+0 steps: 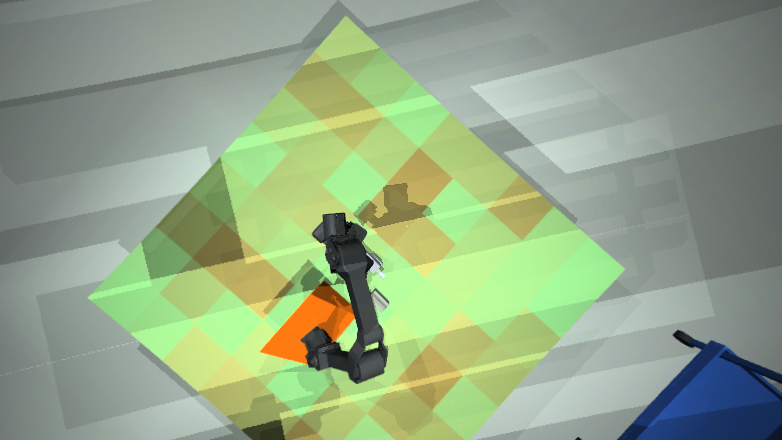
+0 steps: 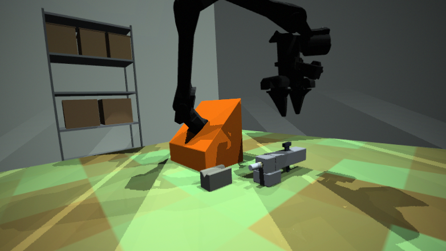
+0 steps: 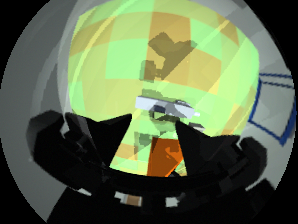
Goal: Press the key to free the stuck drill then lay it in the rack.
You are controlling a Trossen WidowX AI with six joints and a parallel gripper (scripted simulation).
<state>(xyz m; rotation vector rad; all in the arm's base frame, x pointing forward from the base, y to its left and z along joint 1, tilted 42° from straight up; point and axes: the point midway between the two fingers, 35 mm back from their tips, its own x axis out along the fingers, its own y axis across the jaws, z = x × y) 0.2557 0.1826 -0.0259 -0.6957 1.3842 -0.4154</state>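
The drill is 110 mm below my gripper tip, 100 mm to the right of it and 10 mm ahead of it. The rest, counted from my gripper tip: dark rack: 210 mm to the right, 140 mm below, 60 mm behind; then dark key: 110 mm below, 20 mm to the right.
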